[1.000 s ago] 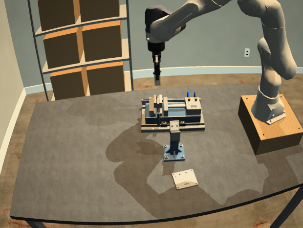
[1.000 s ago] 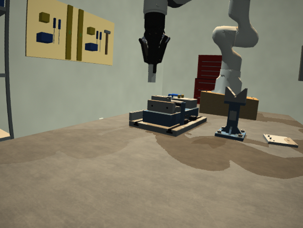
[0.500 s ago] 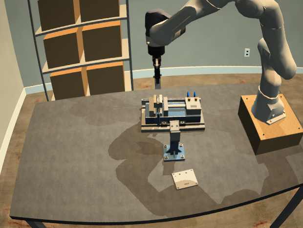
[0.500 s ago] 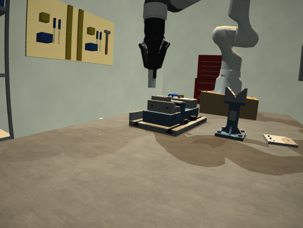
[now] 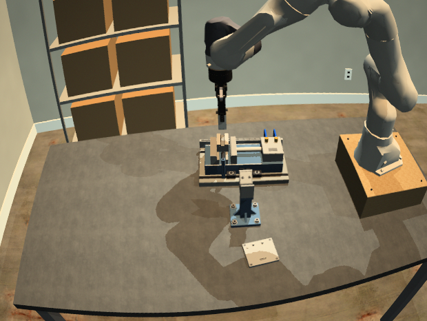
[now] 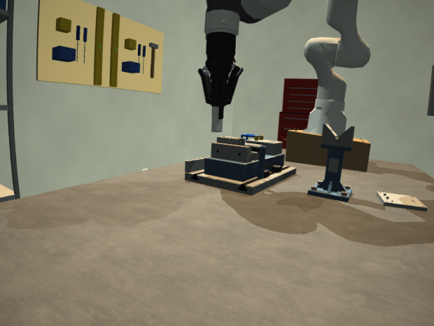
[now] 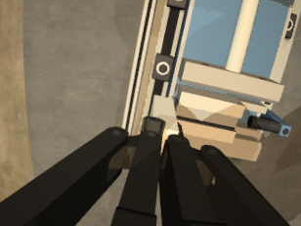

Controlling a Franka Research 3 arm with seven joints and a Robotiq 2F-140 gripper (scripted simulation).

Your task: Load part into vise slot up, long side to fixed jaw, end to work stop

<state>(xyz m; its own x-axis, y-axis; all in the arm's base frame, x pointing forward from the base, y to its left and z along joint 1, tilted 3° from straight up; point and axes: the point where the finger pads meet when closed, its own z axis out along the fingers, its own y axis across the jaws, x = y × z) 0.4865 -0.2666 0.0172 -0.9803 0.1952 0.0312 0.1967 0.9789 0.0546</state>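
The part is 50 mm below my hand, 40 mm to the left of it and 10 mm ahead of it. Also, from my hand: fixed jaw (80 mm below, 60 mm to the left, 40 mm ahead); then moving jaw (80 mm below, 70 mm to the left, 20 mm behind); then work stop rod (110 mm to the left, 60 mm below, 20 mm ahead).
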